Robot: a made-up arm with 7 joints.
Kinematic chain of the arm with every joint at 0, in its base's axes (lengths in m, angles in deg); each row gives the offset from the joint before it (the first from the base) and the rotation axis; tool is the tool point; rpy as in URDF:
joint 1: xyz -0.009 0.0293 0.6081 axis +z
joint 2: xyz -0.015 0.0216 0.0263 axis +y
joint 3: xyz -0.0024 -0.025 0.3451 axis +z
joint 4: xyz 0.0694 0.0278 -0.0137 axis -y
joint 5: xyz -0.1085 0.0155 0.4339 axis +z
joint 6: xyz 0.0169 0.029 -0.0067 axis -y
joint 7: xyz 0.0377 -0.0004 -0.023 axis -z
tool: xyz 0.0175 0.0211 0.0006 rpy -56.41 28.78 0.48
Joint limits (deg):
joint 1: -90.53..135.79
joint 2: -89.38..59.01
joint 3: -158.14..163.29
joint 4: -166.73..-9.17
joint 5: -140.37..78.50
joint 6: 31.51..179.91
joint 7: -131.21..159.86
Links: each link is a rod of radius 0.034 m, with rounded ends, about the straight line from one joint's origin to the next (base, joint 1, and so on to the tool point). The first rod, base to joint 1, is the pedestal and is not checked.
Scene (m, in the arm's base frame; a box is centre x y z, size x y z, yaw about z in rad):
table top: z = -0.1
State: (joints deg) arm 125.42 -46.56 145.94 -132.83 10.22 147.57 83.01
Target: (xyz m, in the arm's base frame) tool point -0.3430 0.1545 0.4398
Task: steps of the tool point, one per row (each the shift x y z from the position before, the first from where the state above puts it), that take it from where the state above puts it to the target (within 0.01 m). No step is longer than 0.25 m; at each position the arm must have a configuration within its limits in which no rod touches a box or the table.
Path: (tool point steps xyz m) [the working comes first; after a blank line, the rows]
Joints at the target: 66.75 -77.62 110.07 -153.08 11.85 142.63 82.94
Straight joint move there: clear.

1: -0.2060 0.0851 -0.0248
2: -0.1396 0.1552 0.0057
3: -0.0545 0.1831 0.0320
4: 0.0271 0.1688 0.0519

